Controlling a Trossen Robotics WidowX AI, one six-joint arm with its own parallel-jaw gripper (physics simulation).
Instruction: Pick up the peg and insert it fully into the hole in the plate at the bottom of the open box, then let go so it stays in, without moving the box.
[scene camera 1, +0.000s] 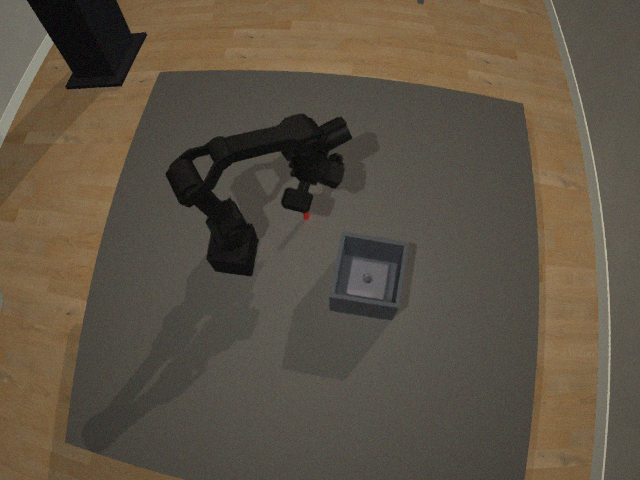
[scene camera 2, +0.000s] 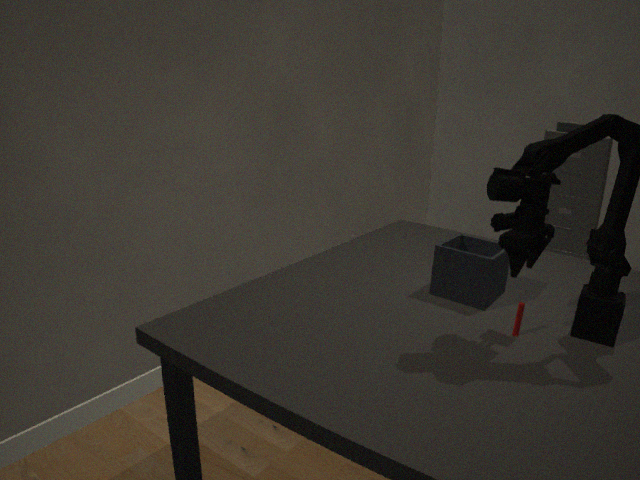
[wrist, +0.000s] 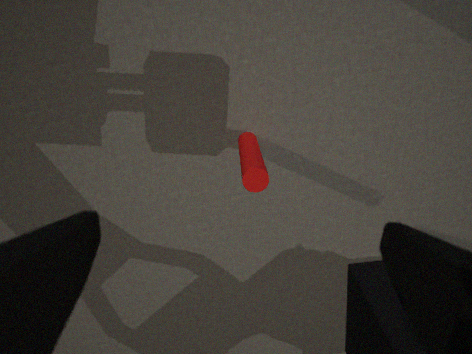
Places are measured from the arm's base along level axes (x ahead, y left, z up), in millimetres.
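Pixels of known places: gripper, fingertip midpoint: (scene camera 1: 308, 188) (scene camera 2: 521, 272) (wrist: 244, 231); arm's base, origin of the base link: (scene camera 1: 229, 240) (scene camera 2: 602, 294).
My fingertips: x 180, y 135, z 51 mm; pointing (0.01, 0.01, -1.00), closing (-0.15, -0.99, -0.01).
Note:
Ahead of a thing's pixels: the offset from my fingertips to its top centre. Level surfaces: height alone.
A red peg {dy -8, dx -13, dz -74 mm} (scene camera 1: 306, 215) (scene camera 2: 518, 319) (wrist: 253, 161) stands upright on the table. In scene camera 1 most of it is hidden behind the arm's wrist parts. My gripper (scene camera 2: 522, 271) (wrist: 244, 231) is open and empty, above the level of the peg's top. In the wrist view the peg shows between the two fingers sideways, but farther up the picture than the fingertips. The open grey-blue box {dy -177, dx +165, dz -16 mm} (scene camera 1: 363, 306) (scene camera 2: 465, 279) stands on the table apart from the peg. A pale plate {dy -177, dx +165, dz -93 mm} (scene camera 1: 356, 289) with a round hole (scene camera 1: 367, 279) lies at its bottom; the hole looks empty.
The dark table top {dz -154 mm} (scene camera 1: 439, 387) (scene camera 2: 310, 320) bears the arm's base (scene camera 1: 232, 253) (scene camera 2: 597, 317), with the peg between the base and the box in scene camera 1. The box has raised walls on all four sides. Shadows of the arm fall across the table around the peg.

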